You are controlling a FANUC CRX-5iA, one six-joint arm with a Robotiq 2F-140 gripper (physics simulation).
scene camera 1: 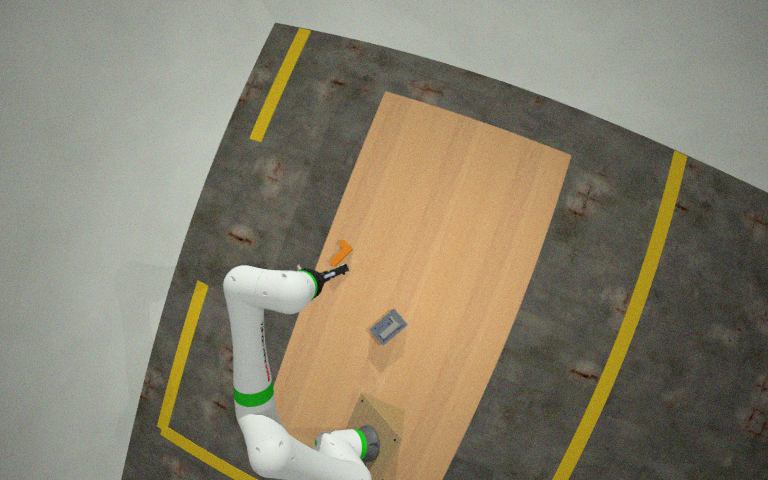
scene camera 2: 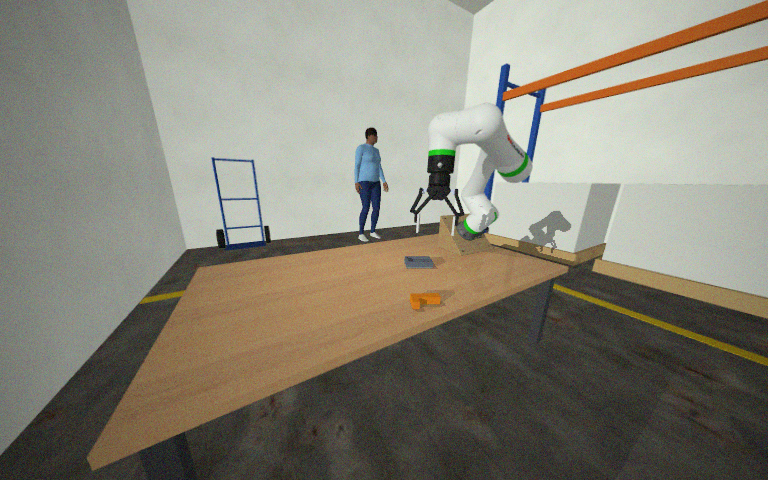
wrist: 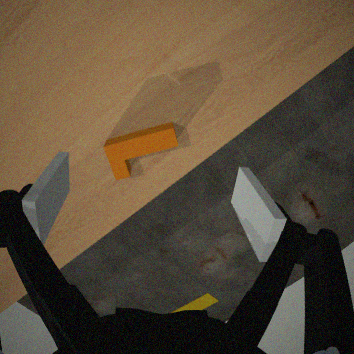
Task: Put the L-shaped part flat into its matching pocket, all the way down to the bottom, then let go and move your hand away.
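Pixels of known places: gripper, fingertip midpoint: (scene camera 2: 434, 233) (wrist: 152, 178); arm's base, link origin: (scene camera 1: 368, 443) (scene camera 2: 465, 231).
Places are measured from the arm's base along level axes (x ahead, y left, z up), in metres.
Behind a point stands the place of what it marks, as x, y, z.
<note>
The orange L-shaped part (scene camera 1: 339, 256) {0.643, 0.510, -0.089} (scene camera 2: 428, 298) {0.646, 0.525, -0.094} (wrist: 142, 146) {0.648, 0.511, -0.089} lies on the wooden table near its long edge, away from the tray. The small grey-blue tray (scene camera 1: 376, 335) {0.418, 0.199, -0.083} (scene camera 2: 419, 262) {0.490, 0.209, -0.086} stands on the table nearer the robot's base; a lighter recess shows in its top in scene camera 1, its exact outline too small to tell. My gripper (scene camera 1: 335, 272) {0.595, 0.462, 0.137} (scene camera 2: 436, 224) {0.595, 0.462, 0.137} (wrist: 152, 178) {0.595, 0.462, 0.137} is open, its fingers wide apart with nothing between them. It hangs well above the table, pointing down. In the wrist view the part shows beyond and below the fingertips, apart from both pads.
The wooden table (scene camera 1: 453, 186) {1.158, 0.211, -0.119} (scene camera 2: 254, 328) {1.225, 0.443, -0.119} (wrist: 60, 75) {0.693, 0.349, -0.119} has its edge close beside the part. The robot's base stands on a tan mounting plate (scene camera 1: 360, 413) {0.057, 0.088, -0.083} beyond the tray. A person (scene camera 2: 369, 164) and a blue hand truck (scene camera 2: 222, 199) stand behind the table.
</note>
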